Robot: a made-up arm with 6 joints.
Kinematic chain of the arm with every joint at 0, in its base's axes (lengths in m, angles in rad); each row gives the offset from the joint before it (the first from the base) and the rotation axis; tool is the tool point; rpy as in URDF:
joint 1: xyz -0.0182 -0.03 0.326 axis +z
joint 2: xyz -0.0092 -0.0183 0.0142 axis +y
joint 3: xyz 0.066 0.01 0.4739 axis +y
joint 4: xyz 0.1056 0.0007 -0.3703 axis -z
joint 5: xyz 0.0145 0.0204 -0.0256 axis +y
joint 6: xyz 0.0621 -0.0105 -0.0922 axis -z
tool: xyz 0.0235 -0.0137 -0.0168 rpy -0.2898 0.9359 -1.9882
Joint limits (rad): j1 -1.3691..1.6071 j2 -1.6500..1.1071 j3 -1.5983..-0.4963 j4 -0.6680..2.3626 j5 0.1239..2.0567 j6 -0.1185..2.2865
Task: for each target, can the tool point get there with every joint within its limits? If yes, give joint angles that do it. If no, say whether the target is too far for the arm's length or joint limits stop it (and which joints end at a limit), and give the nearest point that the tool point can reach.
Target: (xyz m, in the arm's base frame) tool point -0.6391 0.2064 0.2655
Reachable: no: joint limits stop it (at a limit: joint 2, joint 3, joint 4, joint 5, joint 6) | nearest point -0.6774 0.2210 0.7247 | short by 0.461 m
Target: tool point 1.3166 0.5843 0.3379
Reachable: no: too far | nearest point 0.7833 0.3389 0.3388 | short by 0.587 m
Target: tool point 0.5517 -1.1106 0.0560
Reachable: no: too far | nearest point 0.3827 -0.7902 0.1396 | short by 0.372 m
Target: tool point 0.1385 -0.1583 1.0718
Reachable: yes | joints -0.9324 -0.6048 -1.3749 1.9435 1.1528 0.6215
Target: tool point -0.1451 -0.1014 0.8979
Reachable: yes | joints 0.7619 -1.3886 -0.9461 1.0269 1.1854 0.1459
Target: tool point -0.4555 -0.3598 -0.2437
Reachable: no: joint limits stop it (at a limit: joint 1, joint 2, joint 5, joint 6) | nearest point -0.0504 -0.3431 -0.0149 | short by 0.466 m
